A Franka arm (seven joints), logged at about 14 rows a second.
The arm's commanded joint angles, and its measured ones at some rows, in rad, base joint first. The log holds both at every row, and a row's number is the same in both.
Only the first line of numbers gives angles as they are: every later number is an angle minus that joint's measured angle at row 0.
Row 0, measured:
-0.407 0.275 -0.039 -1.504 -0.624 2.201 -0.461
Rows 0 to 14, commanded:
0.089 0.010 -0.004 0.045 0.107 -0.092 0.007
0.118 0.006 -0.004 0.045 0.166 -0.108 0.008
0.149 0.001 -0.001 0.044 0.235 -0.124 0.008
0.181 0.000 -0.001 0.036 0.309 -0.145 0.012
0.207 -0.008 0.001 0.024 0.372 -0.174 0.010
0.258 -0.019 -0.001 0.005 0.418 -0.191 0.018
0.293 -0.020 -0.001 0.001 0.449 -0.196 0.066
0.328 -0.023 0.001 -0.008 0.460 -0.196 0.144
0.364 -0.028 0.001 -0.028 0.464 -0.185 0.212
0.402 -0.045 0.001 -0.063 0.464 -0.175 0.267
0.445 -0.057 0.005 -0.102 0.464 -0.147 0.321
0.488 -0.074 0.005 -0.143 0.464 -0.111 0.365
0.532 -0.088 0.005 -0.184 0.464 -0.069 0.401
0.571 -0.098 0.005 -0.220 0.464 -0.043 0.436
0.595 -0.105 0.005 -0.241 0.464 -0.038 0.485
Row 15, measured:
0.549 -0.039 0.017 -0.134 0.444 -0.090 0.420
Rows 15 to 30, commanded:
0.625 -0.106 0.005 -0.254 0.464 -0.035 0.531
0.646 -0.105 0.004 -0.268 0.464 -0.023 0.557
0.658 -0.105 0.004 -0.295 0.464 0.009 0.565
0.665 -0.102 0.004 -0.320 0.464 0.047 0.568
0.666 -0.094 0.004 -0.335 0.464 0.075 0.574
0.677 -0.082 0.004 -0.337 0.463 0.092 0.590
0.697 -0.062 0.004 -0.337 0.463 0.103 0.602
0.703 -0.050 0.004 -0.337 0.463 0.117 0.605
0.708 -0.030 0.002 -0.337 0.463 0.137 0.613
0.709 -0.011 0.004 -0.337 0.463 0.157 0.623
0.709 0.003 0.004 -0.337 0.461 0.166 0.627
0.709 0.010 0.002 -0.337 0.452 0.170 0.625
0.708 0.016 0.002 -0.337 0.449 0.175 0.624
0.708 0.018 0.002 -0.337 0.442 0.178 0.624
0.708 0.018 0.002 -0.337 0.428 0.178 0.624
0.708 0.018 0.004 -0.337 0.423 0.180 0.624
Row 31, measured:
0.699 0.026 0.010 -0.326 0.440 0.161 0.614
